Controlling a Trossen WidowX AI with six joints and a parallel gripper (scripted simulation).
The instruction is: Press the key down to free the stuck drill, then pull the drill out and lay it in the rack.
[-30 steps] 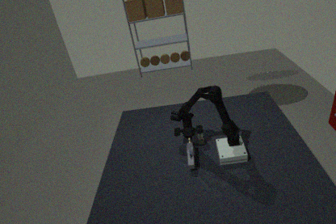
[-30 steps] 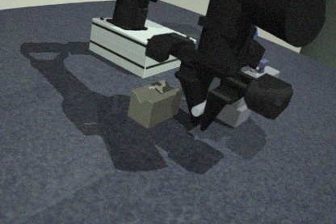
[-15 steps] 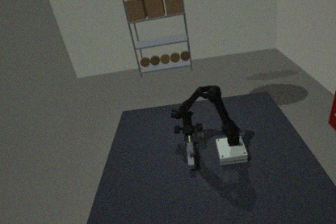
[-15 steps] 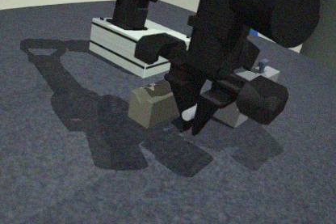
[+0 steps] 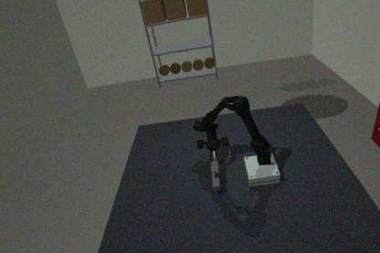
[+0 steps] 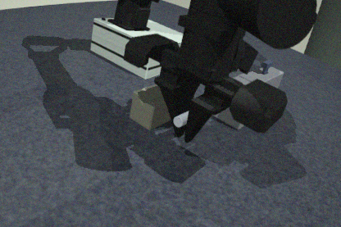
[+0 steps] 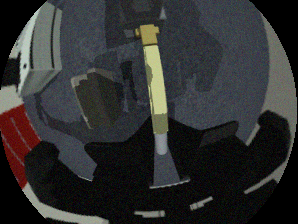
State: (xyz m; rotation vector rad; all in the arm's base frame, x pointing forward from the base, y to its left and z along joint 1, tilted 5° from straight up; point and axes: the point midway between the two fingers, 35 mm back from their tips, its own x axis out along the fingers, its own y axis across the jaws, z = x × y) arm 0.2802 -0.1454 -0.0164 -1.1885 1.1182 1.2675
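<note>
Now: the rack 80 mm behind my gripper tip and 40 mm to the left of it. Round my gripper tip: yellow drill (40 mm to the left, 30 mm above); light grey holder block (10 mm behind, 200 mm to the left, 10 mm above); small dark key (10 mm behind, 230 mm to the left, 30 mm above).
</note>
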